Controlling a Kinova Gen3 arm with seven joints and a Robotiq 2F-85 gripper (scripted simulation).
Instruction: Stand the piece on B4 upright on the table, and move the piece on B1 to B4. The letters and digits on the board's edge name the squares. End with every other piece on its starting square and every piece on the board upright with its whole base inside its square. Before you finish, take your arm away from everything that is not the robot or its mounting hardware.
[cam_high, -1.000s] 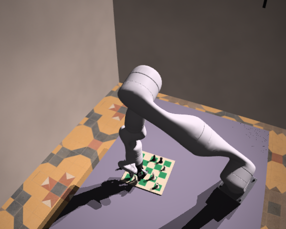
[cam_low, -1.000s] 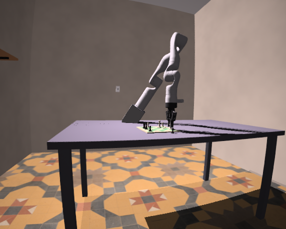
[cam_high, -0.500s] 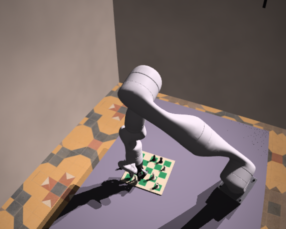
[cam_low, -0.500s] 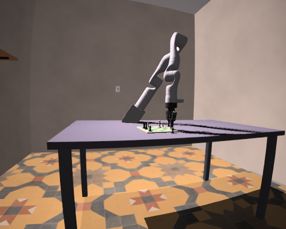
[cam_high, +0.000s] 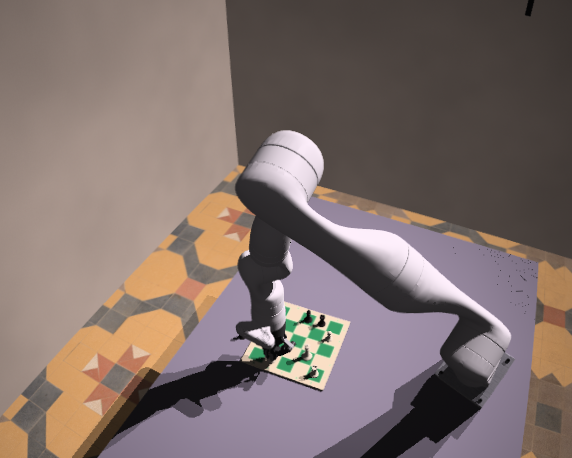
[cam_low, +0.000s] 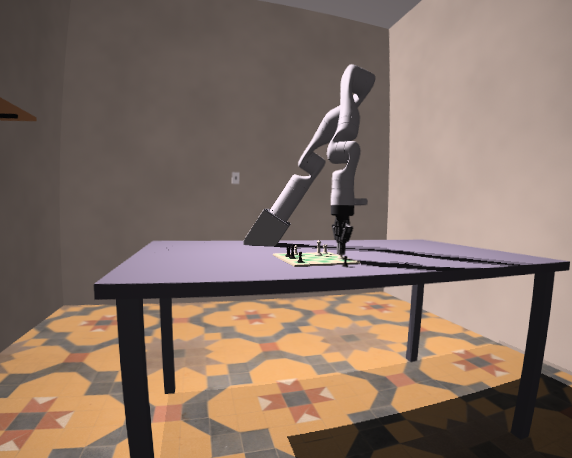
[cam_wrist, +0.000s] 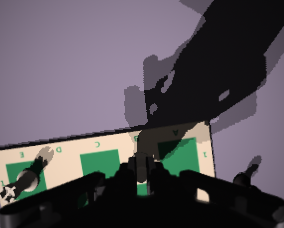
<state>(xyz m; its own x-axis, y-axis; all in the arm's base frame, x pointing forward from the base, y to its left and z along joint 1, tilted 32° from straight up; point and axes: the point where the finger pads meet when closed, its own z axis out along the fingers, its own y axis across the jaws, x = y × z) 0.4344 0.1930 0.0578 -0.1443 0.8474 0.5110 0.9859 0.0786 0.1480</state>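
The chessboard lies 90 mm to the right of my hand, 40 mm below it and 20 mm behind it. Also, from my hand: white piece 10 mm below.
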